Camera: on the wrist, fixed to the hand. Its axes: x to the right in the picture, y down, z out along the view.
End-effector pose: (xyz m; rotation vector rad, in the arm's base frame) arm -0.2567 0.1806 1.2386 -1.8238 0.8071 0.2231
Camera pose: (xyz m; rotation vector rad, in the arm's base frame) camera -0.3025 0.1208 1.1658 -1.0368 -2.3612 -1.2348
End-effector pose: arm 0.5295 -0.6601 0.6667 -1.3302 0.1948 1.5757
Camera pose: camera 0.4826 -0.7112 0.5882 -0.0561 -1.3993 -0.9318
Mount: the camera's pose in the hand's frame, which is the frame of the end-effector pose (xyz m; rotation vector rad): 0.0276 0.0953 -0.0337 -0.0514 -0.3870 -3.0499
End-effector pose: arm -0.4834 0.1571 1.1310 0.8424 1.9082 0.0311
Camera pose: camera -0.4661 0.2559 1.1613 -2.2560 0.8944 -1.5342
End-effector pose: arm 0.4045 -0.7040 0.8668 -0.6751 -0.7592 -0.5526
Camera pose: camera 0.4994 -0.6712 0.8368 -0.7990 1.1501 2.1562
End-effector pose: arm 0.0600 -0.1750 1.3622 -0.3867 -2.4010 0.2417
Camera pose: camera 0.0824 -0.0739 1.3781 -2.8513 0.6933 1.0346
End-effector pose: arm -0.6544 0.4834 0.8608 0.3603 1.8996 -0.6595
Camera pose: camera -0.6407 0.5786 0.8192 2.3646 -0.3284 1.5271
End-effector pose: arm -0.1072 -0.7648 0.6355 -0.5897 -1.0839 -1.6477
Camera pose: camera -0.0240 -0.8134 0.6766 -0.7598 0.6883 1.1270
